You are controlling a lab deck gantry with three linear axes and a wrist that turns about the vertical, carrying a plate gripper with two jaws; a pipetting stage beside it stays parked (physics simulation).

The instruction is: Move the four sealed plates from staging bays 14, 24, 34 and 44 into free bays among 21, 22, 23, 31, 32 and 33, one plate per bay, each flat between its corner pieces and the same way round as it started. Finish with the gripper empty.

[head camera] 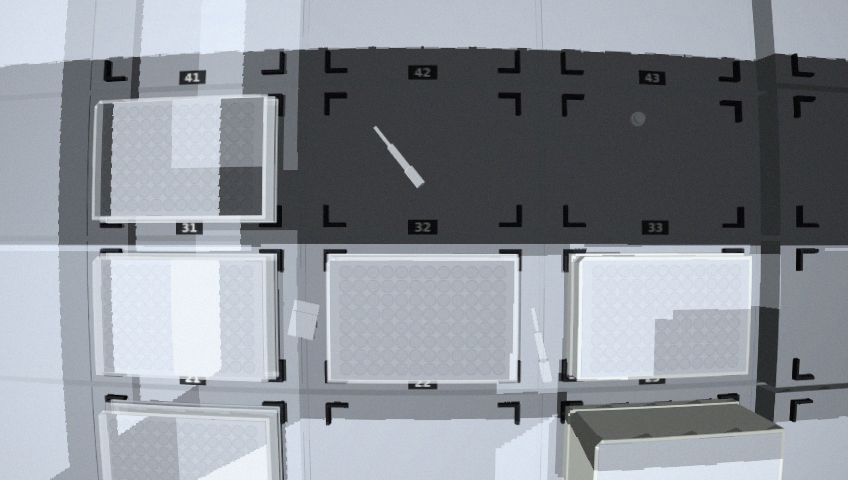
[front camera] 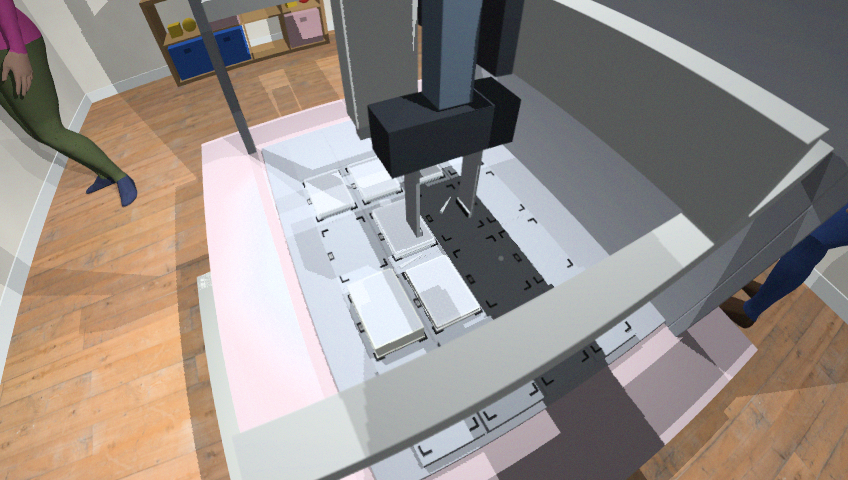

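Observation:
Four sealed plates lie flat between corner pieces, long sides parallel: one in bay 31, one in bay 21, one in bay 22 and one in bay 23. Some of their corner pieces are hidden under the plate edges. In the front view, my gripper is open and empty, its jaws hanging above the deck near bays 22 and 32. It does not show in the head view. The staging bays, partly behind the front rail, show bare corner pieces.
Another plate lies in bay 11. A tall box stands in bay 13. A thin stick lies in bay 32, a small disc in bay 33, a small block between bays 21 and 22.

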